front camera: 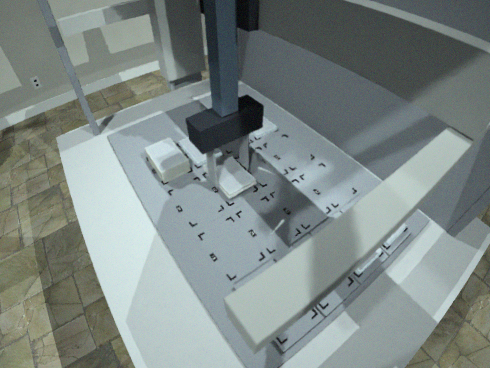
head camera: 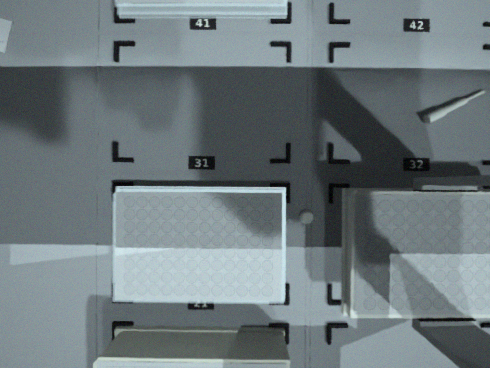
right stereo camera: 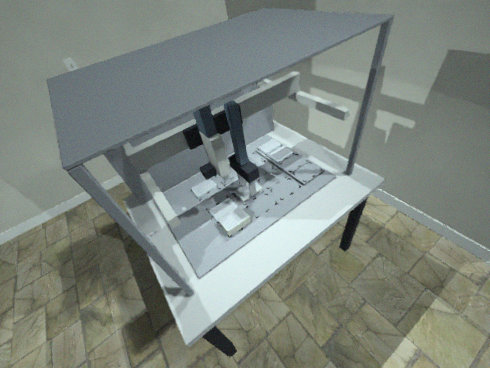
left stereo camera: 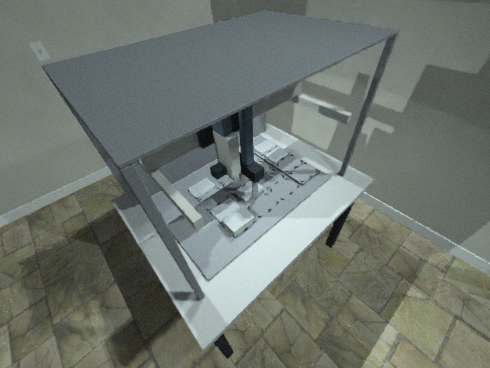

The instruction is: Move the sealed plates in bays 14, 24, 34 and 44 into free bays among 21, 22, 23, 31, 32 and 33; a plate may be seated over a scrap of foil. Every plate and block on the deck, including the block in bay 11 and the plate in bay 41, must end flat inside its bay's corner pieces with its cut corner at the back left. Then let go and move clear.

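Pixels of known places: gripper, fingertip midpoint: [front camera: 229, 174] [head camera: 439, 252] [right stereo camera: 248, 190] [left stereo camera: 249, 190]; robot's base at its link origin: [front camera: 147, 158] [right stereo camera: 229, 236] [left stereo camera: 234, 237].
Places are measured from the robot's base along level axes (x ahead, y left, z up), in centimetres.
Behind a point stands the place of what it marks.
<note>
My gripper [front camera: 229, 175] @[x 22.8, y 15.0, z 3.0 cm] [head camera: 447, 254] @[x 22.8, y 15.0, z 3.0 cm] is shut on a sealed plate [front camera: 240, 181] @[x 27.1, y 15.6, z 3.7 cm] [head camera: 425, 220] @[x 21.4, y 17.3, z 3.7 cm], held level a little above bay 22. Its cut corner is not clear. Another sealed plate [front camera: 192, 151] @[x 7.3, y 12.2, z 1.4 cm] [head camera: 200, 270] @[x 6.6, y 13.3, z 1.4 cm] lies in bay 21, looking flat inside the corner pieces; its cut corner and anything beneath it cannot be told. The block [front camera: 167, 159] @[x 8.9, y 3.8, z 4.2 cm] [head camera: 185, 345] @[x 5.7, y 8.4, z 2.6 cm] stands in bay 11, partly cut off in the head view. The plate [front camera: 265, 128] @[x 11.2, y 36.7, z 1.4 cm] [head camera: 201, 7] @[x 6.5, y 32.3, z 1.3 cm] in bay 41 shows at the head view's top edge. Plates in bay 34 [front camera: 370, 262] @[x 61.8, y 25.5, z 2.3 cm] and bay 44 [front camera: 397, 235] @[x 61.8, y 36.1, z 2.7 cm] show beyond the beam.
A slender pale piece [head camera: 452, 106] @[x 25.2, y 25.4, z 0.6 cm] lies in bay 32; another pale strip [front camera: 278, 226] @[x 41.6, y 16.3, z 0.5 cm] lies farther along the deck. A round knob [head camera: 306, 216] @[x 14.3, y 17.1, z 0.4 cm] is between bays 21 and 22. A long beam [front camera: 350, 240] @[x 62.4, y -0.2, z 40.0 cm] crosses above the deck. The pipetting stage [left stereo camera: 227, 150] [right stereo camera: 216, 155] hangs beside the gripper column.
</note>
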